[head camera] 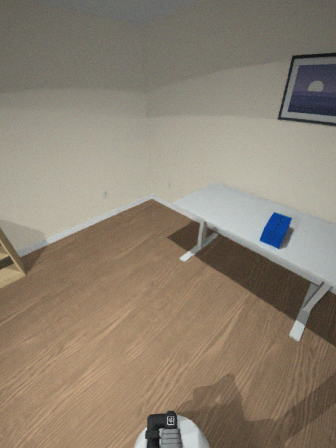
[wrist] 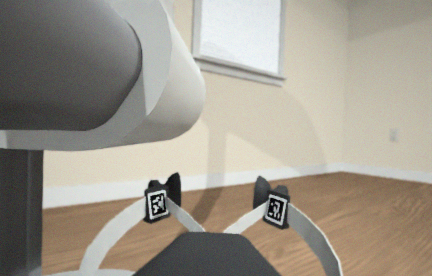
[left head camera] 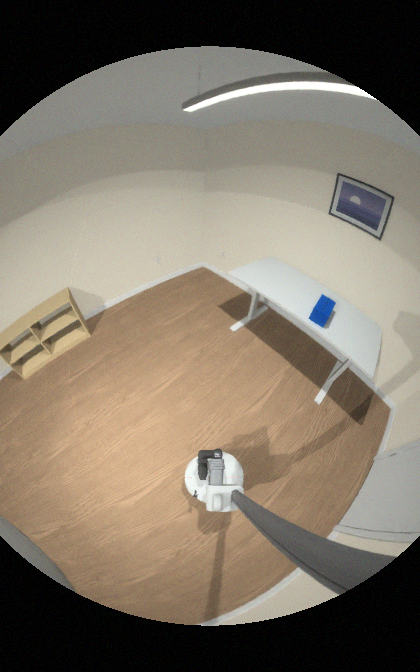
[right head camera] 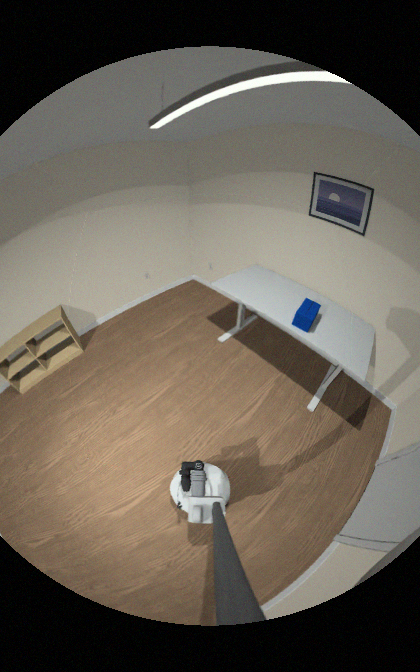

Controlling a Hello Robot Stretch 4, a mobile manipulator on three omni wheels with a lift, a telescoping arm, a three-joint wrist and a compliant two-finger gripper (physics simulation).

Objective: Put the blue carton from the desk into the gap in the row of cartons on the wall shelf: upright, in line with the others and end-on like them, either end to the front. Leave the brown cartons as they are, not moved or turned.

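Note:
The blue carton (head camera: 276,230) (left head camera: 322,310) (right head camera: 306,315) lies on the white desk (head camera: 210,201) (left head camera: 275,280) (right head camera: 260,286), near the middle of its length, with its long side running from front to back. My gripper (wrist: 217,192) is open and empty in the wrist view, its two fingertips well apart in front of the wall and floor. It is far from the desk and the carton. The wall shelf and the brown cartons do not show in these views.
A low wooden cubby unit (left head camera: 80,315) (right head camera: 71,330) stands against the wall at the left. The desk's legs (left head camera: 332,382) (right head camera: 324,389) reach down to the floor. A framed picture (head camera: 315,90) hangs above the desk. A window (wrist: 240,35) shows in the wrist view.

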